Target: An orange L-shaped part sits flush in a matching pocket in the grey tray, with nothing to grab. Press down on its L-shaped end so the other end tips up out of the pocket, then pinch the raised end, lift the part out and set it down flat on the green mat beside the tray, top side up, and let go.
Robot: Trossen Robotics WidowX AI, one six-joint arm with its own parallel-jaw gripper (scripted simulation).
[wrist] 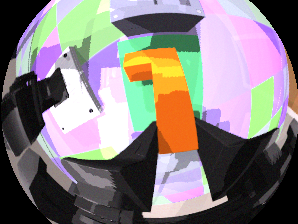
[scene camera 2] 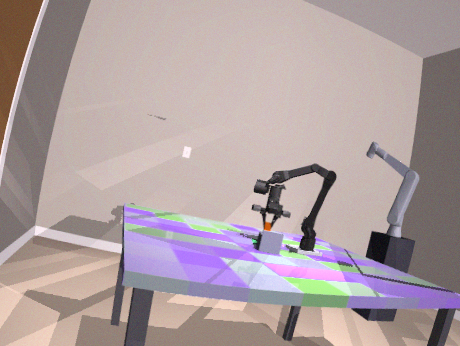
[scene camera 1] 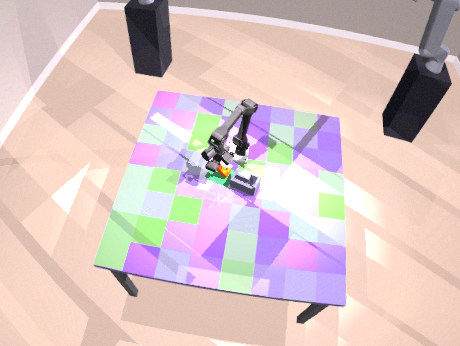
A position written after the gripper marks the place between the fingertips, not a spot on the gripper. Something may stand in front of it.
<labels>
The gripper (wrist: 174,123) holds an orange L-shaped part (wrist: 177,132).
</labels>
